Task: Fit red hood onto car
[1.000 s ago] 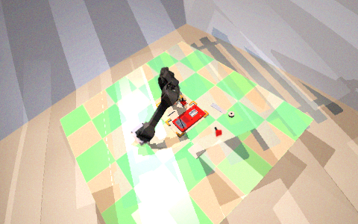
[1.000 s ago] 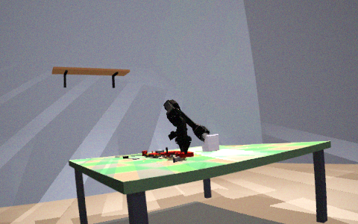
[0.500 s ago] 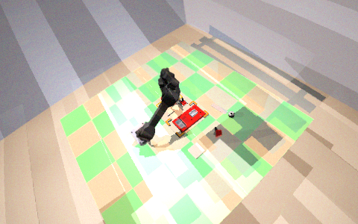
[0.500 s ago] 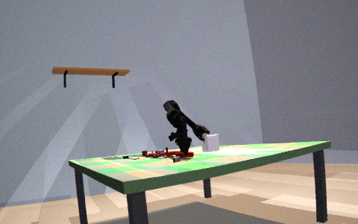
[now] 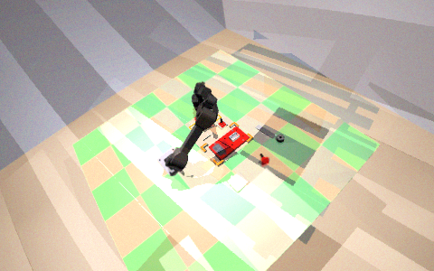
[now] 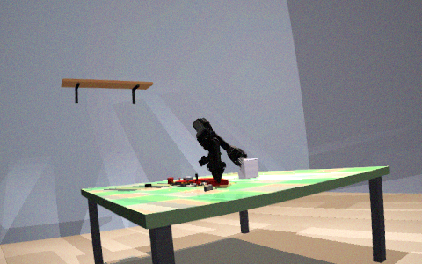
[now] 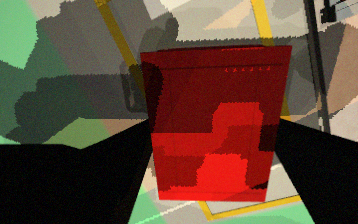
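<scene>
Right now the pale engine block is 230 mm to the right of my gripper tip, 30 mm ahead of it and 10 mm above it. From my gripper tip the other things lie so: grey bar (310 mm to the right, 190 mm ahead, 10 mm below); then dark piece (170 mm to the left, 160 mm ahead); then red hood (right at my gripper tip).
</scene>
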